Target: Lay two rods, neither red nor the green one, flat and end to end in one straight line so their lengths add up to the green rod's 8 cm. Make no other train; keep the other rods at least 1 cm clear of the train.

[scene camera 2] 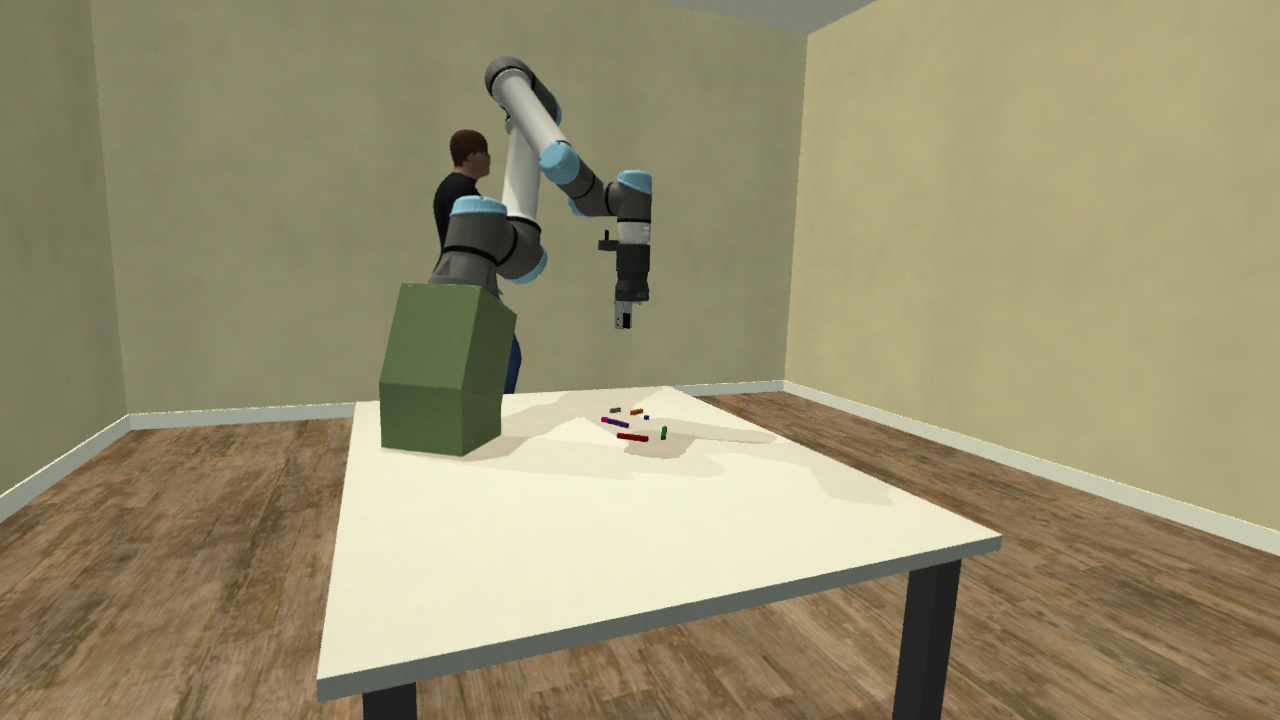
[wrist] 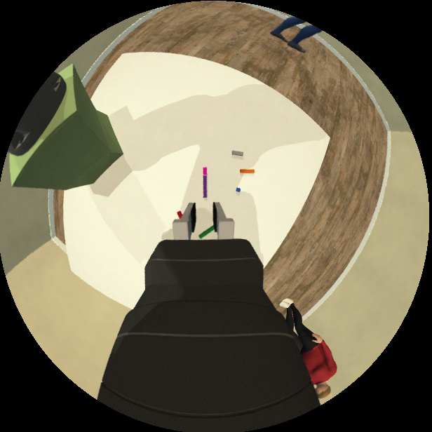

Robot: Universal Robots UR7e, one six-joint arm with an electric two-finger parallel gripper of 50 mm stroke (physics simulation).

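Places are measured from the arm's base along level axes (x back, y down, z right), in millimetres.
Where they show: gripper, fingertip midpoint: [scene camera 2: 623, 328]; arm's base, link origin: [scene camera 2: 462, 299].
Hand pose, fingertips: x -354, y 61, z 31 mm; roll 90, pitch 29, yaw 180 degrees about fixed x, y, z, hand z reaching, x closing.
Observation:
Things, the pixels of their top centre, and the offset from my fingertips. Level surfaces: height alone.
- purple rod, top centre: [scene camera 2: 618, 421] dx +4, dy +220, dz -4 mm
- short magenta rod, top centre: [scene camera 2: 605, 417] dx +24, dy +220, dz -41 mm
- green rod, top centre: [scene camera 2: 664, 431] dx -71, dy +220, dz +101 mm
- red rod, top centre: [scene camera 2: 632, 435] dx +9, dy +220, dz +117 mm
- grey rod, top centre: [scene camera 2: 615, 408] dx -28, dy +220, dz -130 mm
- orange rod, top centre: [scene camera 2: 636, 409] dx -77, dy +220, dz -101 mm
- small blue rod, top centre: [scene camera 2: 646, 415] dx -82, dy +220, dz -42 mm
- table, surface height: dy +230 mm
A purple rod [scene camera 2: 617, 422] [wrist: 205, 186] and a short magenta rod [scene camera 2: 604, 419] [wrist: 205, 171] lie flat on the table, end to end in one straight line. They look touching or nearly so. The green rod [scene camera 2: 664, 433] [wrist: 206, 232] lies apart, at an angle to them. The red rod [scene camera 2: 632, 437] [wrist: 179, 214] lies in front of the purple rod in the scene view; in the wrist view the gripper hides most of it. My gripper [scene camera 2: 622, 327] [wrist: 204, 211] is partly open and empty, high above the table.
A grey rod [scene camera 2: 614, 410] [wrist: 237, 153], an orange rod [scene camera 2: 636, 411] [wrist: 247, 171] and a small blue rod [scene camera 2: 646, 417] [wrist: 238, 190] lie apart from the purple and magenta line. The green pedestal [scene camera 2: 429, 358] [wrist: 85, 145] stands on the table [scene camera 2: 537, 555]. A person [scene camera 2: 458, 197] stands behind it.

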